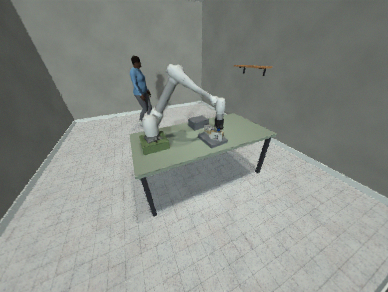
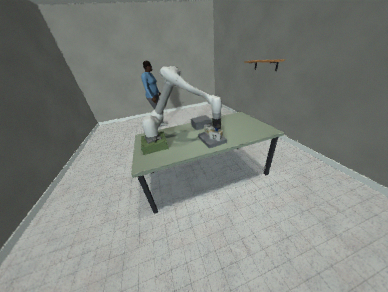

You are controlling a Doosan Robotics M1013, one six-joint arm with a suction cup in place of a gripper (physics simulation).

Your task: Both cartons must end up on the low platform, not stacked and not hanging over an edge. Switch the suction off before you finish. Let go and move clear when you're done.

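Frame: origin at the arm's base, x ahead, y left, z up, level; centimetres.
Seen in the pictures: hand, its tool point: (image 1: 218, 130) (image 2: 216, 130); arm's base, origin of its link: (image 1: 153, 138) (image 2: 153, 138).
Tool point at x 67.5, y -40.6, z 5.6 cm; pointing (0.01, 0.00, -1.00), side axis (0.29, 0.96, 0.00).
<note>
Offsets run from my tool point to a thing's middle. Level surfaces: height alone.
The low platform {dz -13.6, dx -2.3, dy +7.9 cm} (image 1: 208, 142) (image 2: 207, 141) is a dark grey slab on the table. A pale carton with dark marks {dz -6.4, dx -0.4, dy +0.9 cm} (image 1: 216, 136) (image 2: 215, 135) stands towards its front right. The second carton, tan and pale {dz -6.6, dx +0.7, dy +17.7 cm} (image 1: 207, 129) (image 2: 207, 129), shows behind it to the left and is partly hidden; the two look side by side, and whether they touch is too small to tell. My gripper (image 1: 219, 130) (image 2: 217, 130), a dark tool with a blue suction cup, points down right at the top of the cartons. Contact and whether the suction holds a carton cannot be made out.
A taller grey block {dz -10.0, dx +8.3, dy +51.8 cm} (image 1: 198, 122) (image 2: 201, 121) stands behind the platform on the green table {dz -16.0 cm} (image 1: 175, 159) (image 2: 175, 157). My arm's base stands on a green block (image 1: 155, 145) (image 2: 154, 145) at the left. A person (image 1: 139, 82) (image 2: 149, 85) stands behind the table.
</note>
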